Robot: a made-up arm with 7 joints. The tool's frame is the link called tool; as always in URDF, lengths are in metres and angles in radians.
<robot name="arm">
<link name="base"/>
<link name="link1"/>
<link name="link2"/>
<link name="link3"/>
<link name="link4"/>
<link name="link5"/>
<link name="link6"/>
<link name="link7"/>
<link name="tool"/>
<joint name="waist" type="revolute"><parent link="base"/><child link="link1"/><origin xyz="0 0 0.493"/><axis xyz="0 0 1"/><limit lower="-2.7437" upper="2.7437"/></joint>
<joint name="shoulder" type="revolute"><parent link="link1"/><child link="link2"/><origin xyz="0 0 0"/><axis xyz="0 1 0"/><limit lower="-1.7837" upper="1.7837"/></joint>
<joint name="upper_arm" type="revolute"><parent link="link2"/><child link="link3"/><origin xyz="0 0 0.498"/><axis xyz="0 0 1"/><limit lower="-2.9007" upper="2.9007"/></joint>
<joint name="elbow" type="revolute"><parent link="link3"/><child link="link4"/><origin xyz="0.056 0 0"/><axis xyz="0 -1 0"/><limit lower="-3.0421" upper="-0.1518"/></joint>
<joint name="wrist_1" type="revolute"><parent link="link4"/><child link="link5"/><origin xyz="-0.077 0 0.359"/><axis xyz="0 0 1"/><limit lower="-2.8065" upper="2.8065"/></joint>
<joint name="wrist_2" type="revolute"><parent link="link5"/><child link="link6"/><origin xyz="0 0 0"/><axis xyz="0 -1 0"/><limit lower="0.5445" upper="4.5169"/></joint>
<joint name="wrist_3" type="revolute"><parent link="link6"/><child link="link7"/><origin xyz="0.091 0 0"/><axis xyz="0 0 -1"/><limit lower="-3.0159" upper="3.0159"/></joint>
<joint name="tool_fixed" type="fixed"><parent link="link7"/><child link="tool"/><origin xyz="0 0 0" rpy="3.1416 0 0"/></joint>
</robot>
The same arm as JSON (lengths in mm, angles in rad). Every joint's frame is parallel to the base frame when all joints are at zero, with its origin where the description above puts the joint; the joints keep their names.
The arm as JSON. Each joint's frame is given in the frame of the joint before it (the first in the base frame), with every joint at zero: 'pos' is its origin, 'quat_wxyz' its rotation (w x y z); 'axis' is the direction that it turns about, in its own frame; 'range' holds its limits. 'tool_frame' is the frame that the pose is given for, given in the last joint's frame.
{"length_unit": "mm", "angle_unit": "rad", "joints": [
  {"joint": "waist", "pos": [0.0, 0.0, 493.0], "quat_wxyz": [1.0, 0.0, 0.0, 0.0], "axis": [0.0, 0.0, 1.0], "range": [-2.7437, 2.7437]},
  {"joint": "shoulder", "pos": [0.0, 0.0, 0.0], "quat_wxyz": [1.0, 0.0, 0.0, 0.0], "axis": [0.0, 1.0, 0.0], "range": [-1.7837, 1.7837]},
  {"joint": "upper_arm", "pos": [0.0, 0.0, 498.0], "quat_wxyz": [1.0, 0.0, 0.0, 0.0], "axis": [0.0, 0.0, 1.0], "range": [-2.9007, 2.9007]},
  {"joint": "elbow", "pos": [56.0, 0.0, 0.0], "quat_wxyz": [1.0, 0.0, 0.0, 0.0], "axis": [0.0, -1.0, 0.0], "range": [-3.0421, -0.1518]},
  {"joint": "wrist_1", "pos": [-77.0, 0.0, 359.0], "quat_wxyz": [1.0, 0.0, 0.0, 0.0], "axis": [0.0, 0.0, 1.0], "range": [-2.8065, 2.8065]},
  {"joint": "wrist_2", "pos": [0.0, 0.0, 0.0], "quat_wxyz": [1.0, 0.0, 0.0, 0.0], "axis": [0.0, -1.0, 0.0], "range": [0.5445, 4.5169]},
  {"joint": "wrist_3", "pos": [91.0, 0.0, 0.0], "quat_wxyz": [1.0, 0.0, 0.0, 0.0], "axis": [0.0, 0.0, -1.0], "range": [-3.0159, 3.0159]}
], "tool_frame": {"pos": [0.0, 0.0, 0.0], "quat_wxyz": [0.000004, -1.0, 0.0, 0.0]}}

